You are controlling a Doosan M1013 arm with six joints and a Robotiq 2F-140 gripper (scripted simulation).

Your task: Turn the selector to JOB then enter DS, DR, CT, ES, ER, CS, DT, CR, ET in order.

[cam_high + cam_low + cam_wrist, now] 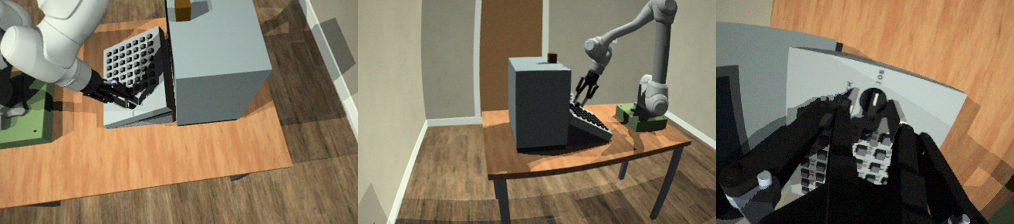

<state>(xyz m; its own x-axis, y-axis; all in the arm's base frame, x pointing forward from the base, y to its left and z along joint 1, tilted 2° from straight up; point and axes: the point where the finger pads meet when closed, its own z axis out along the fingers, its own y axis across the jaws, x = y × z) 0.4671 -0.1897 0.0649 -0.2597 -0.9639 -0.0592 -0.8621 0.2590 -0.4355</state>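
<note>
Right now the black selector knob is 20 mm below my hand, 10 mm to the right of it and 10 mm ahead of it. Also, from my hand: grey sloped keypad 100 mm to the left, 70 mm below, 60 mm ahead.
</note>
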